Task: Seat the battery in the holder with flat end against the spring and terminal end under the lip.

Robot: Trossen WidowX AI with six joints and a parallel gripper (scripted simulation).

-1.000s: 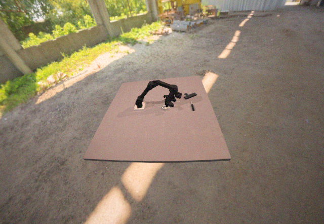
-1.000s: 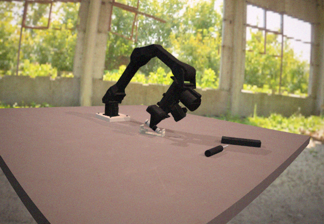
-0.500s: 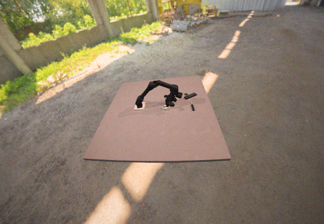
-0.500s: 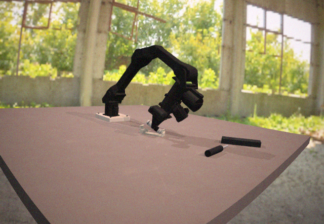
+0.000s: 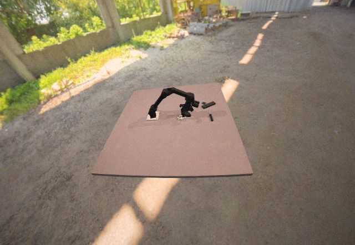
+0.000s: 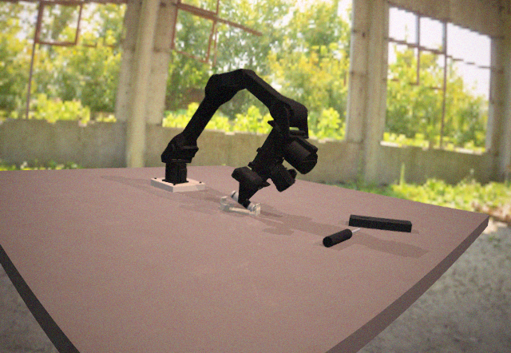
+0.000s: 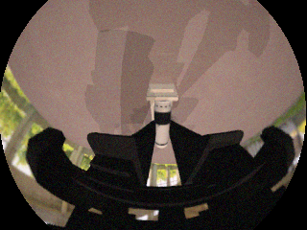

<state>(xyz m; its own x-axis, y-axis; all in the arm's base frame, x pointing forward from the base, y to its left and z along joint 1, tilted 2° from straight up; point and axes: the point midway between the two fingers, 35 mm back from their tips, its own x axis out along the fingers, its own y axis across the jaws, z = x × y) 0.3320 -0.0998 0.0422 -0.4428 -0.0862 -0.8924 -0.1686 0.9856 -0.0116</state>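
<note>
My gripper tip is now right at the battery. Round my gripper tip: black screwdriver 290 mm ahead, 50 mm to the right, 10 mm below.
</note>
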